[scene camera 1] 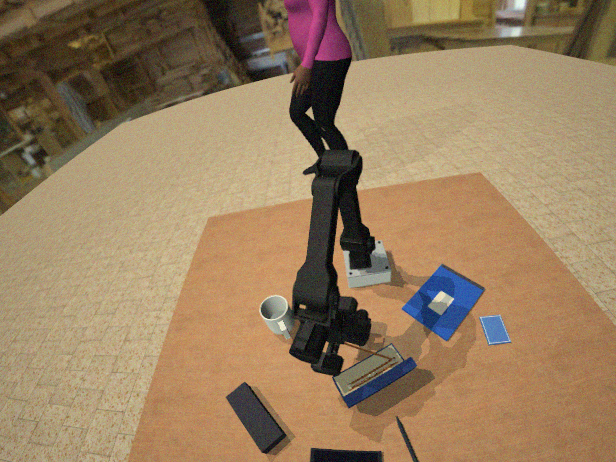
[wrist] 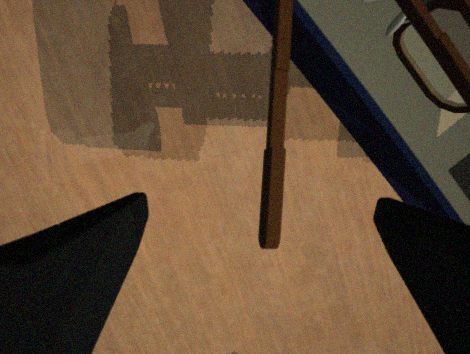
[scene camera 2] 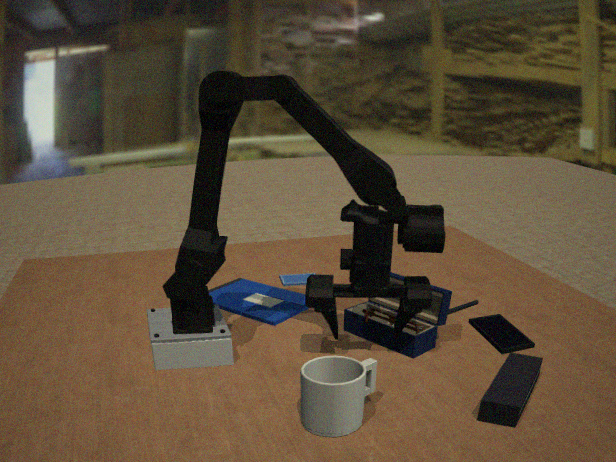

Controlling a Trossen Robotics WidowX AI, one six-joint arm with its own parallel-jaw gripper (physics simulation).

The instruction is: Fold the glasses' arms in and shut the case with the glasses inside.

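Frame: origin at the arm's base, x ahead, y left, z up, level; metres.
Where they show: gripper, fingertip midpoint: (scene camera 1: 344, 348) (wrist: 262, 206) (scene camera 2: 365, 338); arm's base at its link origin: (scene camera 1: 359, 260) (scene camera 2: 191, 325).
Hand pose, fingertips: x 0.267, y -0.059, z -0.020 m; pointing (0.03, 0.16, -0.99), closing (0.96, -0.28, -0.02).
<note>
Each offset is from my fingertips to the top centre of the thing. "*": to the spot under its first point.
The blue glasses case (scene camera 1: 381, 384) (scene camera 2: 370, 336) (wrist: 345, 100) stands open on the table, its lid tilted back on the side away from the gripper. The brown glasses {0.028 m ahead, 0.042 m left, 0.033 m up} (scene camera 1: 372, 374) (wrist: 422, 90) lie inside. One of their arms (scene camera 1: 364, 350) (wrist: 277, 120) sticks out over the case's near wall, its tip above the table. Another brown bar {* 0.072 m ahead, 0.042 m left, 0.001 m up} (wrist: 440, 42) lies along the frame across a lens. My gripper (scene camera 2: 367, 338) (wrist: 262, 206) is wide open and empty, its fingers on either side of the protruding arm's tip in the wrist view. The robot's arm hides its fingertips in scene camera 1.
A grey mug {* 0.126 m back, 0.203 m right, 0.026 m down} (scene camera 1: 275, 314) (scene camera 2: 332, 397) stands beside the gripper. A blue book {0.131 m back, 0.289 m left, 0.027 m down} (scene camera 1: 465, 292) (scene camera 2: 239, 291), a light blue card {0.019 m back, 0.396 m left, 0.030 m down} (scene camera 1: 495, 330) (scene camera 2: 296, 279), a pen {0.226 m ahead, 0.127 m left, 0.025 m down} (scene camera 1: 407, 440) (scene camera 2: 462, 306), a dark block {0.162 m ahead, 0.217 m right, 0.000 m up} (scene camera 1: 256, 417) (scene camera 2: 511, 387) and a black slab {0.263 m ahead, 0.009 m right, 0.027 m down} (scene camera 1: 346, 456) (scene camera 2: 501, 332) lie around the case.
</note>
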